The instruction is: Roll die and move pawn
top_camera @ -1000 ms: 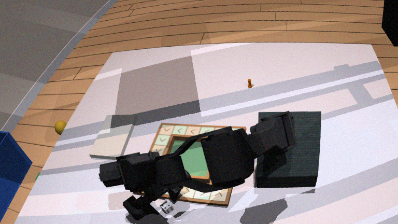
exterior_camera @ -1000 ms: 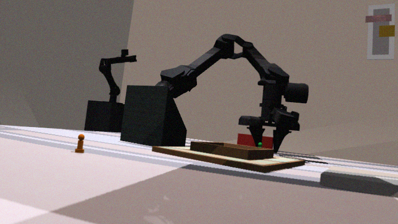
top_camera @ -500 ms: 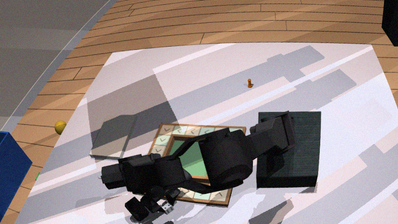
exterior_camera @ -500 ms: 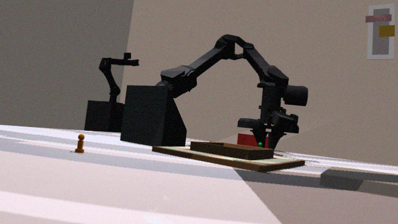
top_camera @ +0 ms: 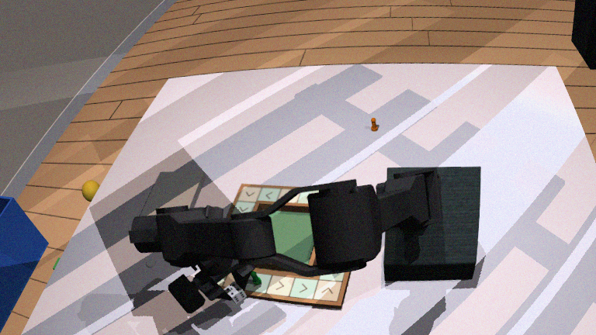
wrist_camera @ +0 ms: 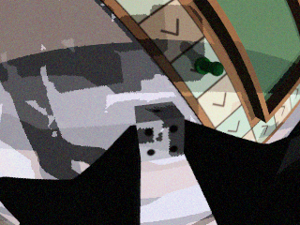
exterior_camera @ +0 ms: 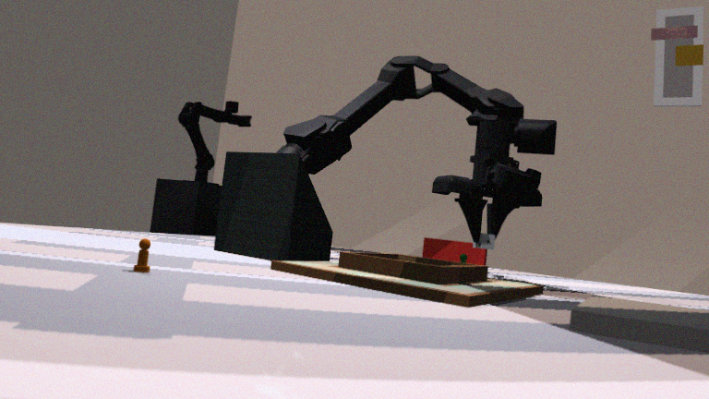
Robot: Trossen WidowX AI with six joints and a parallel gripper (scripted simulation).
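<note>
Right now the green pawn is 60 mm to the right of my gripper tip, 40 mm below it and 10 mm behind it. The rest, counted from my gripper tip: orange pawn 510 mm to the right, 200 mm behind, 50 mm below; green tray 170 mm to the right, 60 mm below, 50 mm behind; die right at my gripper tip.
</note>
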